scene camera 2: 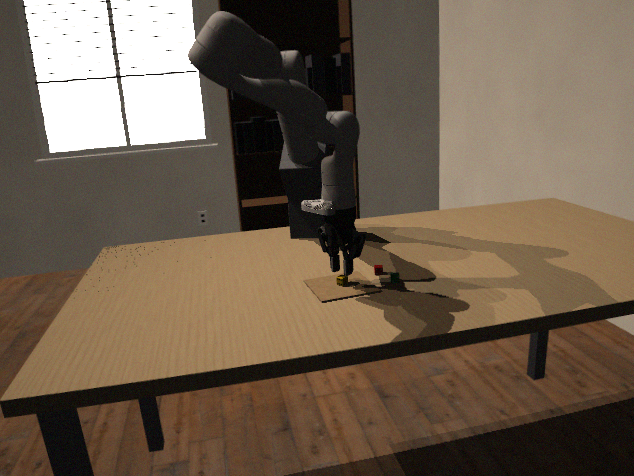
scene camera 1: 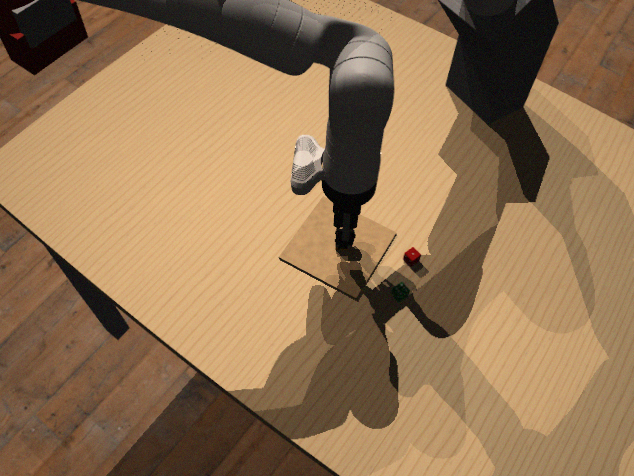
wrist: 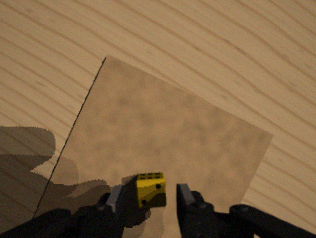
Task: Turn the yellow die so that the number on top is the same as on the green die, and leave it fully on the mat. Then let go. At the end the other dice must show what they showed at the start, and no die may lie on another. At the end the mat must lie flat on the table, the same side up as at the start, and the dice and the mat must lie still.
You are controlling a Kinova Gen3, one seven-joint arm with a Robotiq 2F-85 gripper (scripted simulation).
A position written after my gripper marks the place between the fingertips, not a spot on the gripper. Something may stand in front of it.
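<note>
You'd find my gripper at [scene camera 2: 342, 272], and it's there in scene camera 1 [scene camera 1: 343, 235] and in the wrist view [wrist: 151, 199] too. There's also a mat [scene camera 1: 312, 249], and the wrist view [wrist: 132, 122] shows it as well.
</note>
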